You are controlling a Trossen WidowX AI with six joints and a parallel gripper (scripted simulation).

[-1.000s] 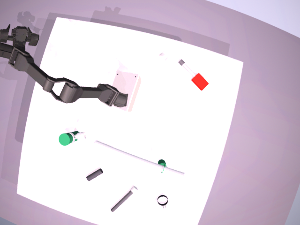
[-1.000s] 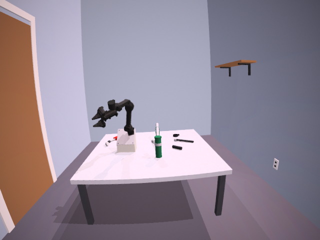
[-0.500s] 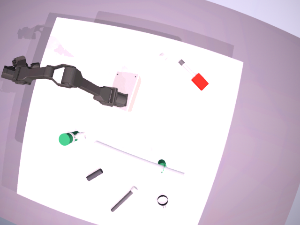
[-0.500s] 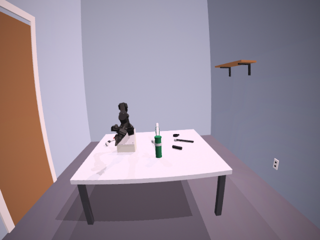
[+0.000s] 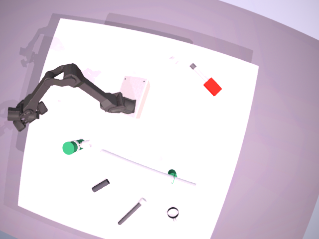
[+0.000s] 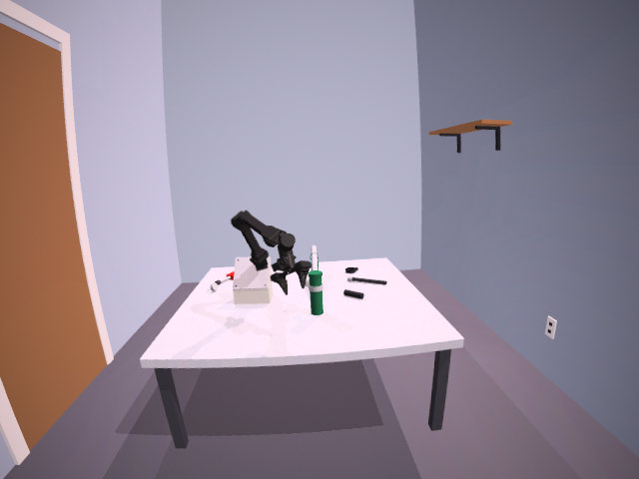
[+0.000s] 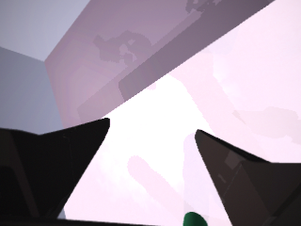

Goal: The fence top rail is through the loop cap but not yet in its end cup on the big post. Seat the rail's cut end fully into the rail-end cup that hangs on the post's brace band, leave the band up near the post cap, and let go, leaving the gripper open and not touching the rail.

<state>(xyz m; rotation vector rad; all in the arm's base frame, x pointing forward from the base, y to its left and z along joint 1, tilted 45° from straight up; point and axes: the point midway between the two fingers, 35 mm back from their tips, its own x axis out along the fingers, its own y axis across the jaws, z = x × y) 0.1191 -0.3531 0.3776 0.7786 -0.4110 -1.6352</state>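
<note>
Now: the white rail-end cup 110 mm ahead of my gripper tip, 310 mm to the left of it and 70 mm below it. Round my gripper tip: red-headed tool (340 mm behind, 890 mm to the left, 190 mm below); green loop cap (220 mm ahead, 780 mm to the left, 100 mm below); short dark tube (350 mm ahead, 380 mm to the left, 190 mm below).
</note>
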